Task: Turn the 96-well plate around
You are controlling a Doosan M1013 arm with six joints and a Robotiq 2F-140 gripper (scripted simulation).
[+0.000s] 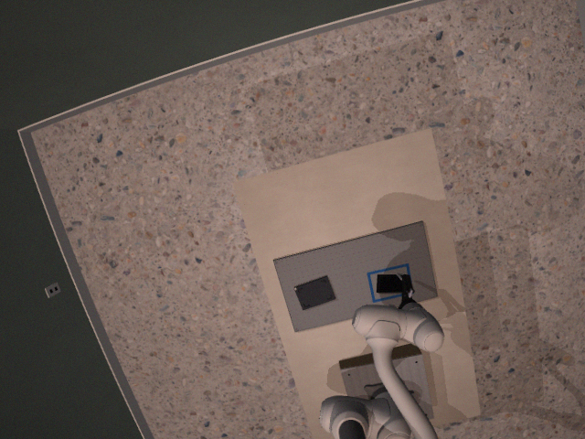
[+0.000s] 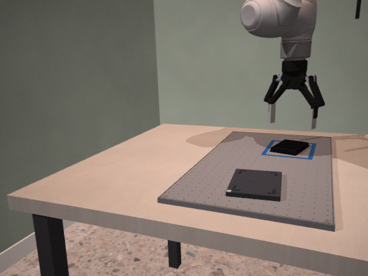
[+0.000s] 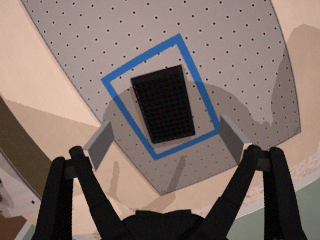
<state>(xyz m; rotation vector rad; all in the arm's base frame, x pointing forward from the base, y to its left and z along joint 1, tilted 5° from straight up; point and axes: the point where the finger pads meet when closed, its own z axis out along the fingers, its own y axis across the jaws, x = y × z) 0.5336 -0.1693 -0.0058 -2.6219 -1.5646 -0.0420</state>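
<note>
My gripper is now 80 mm above the black 96-well plate. The rest, counted from my hand: small white A1 mark (430 mm to the left, 110 mm ahead, 80 mm below); plate nest N1 (350 mm to the left, 80 mm below, 60 mm ahead).
</note>
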